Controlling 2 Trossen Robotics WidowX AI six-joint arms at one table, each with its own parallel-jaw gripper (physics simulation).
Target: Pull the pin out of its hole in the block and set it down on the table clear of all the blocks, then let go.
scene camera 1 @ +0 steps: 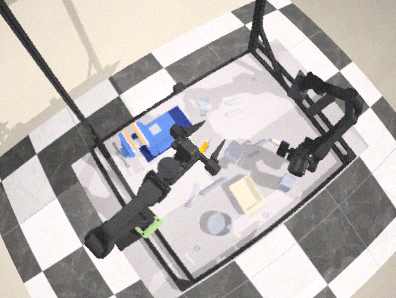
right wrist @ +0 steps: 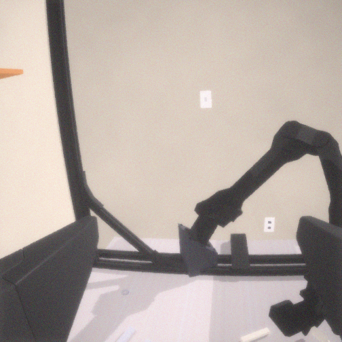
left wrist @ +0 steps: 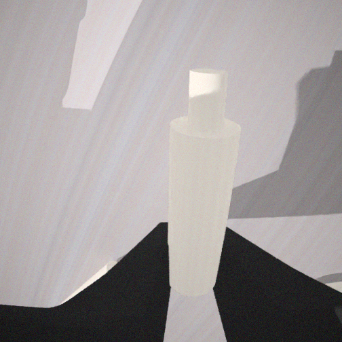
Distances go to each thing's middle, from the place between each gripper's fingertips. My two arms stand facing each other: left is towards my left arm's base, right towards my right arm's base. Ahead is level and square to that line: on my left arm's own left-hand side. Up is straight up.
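With the pale yellow tray [scene camera 1: 245, 191], my right gripper is 410 mm above it, 190 mm short of it and 30 mm to the right of it. Then there's the cream pin [left wrist: 203, 145], and counting from my right hand that one's 220 mm ahead, 260 mm to the left and 390 mm below.
As for the cream pin and my left gripper, the gripper is 2 cm below the pin, 2 cm to the left of it and 1 cm short of it. The pale yellow tray, if you count from my left hand, is 25 cm to the right and 3 cm behind.
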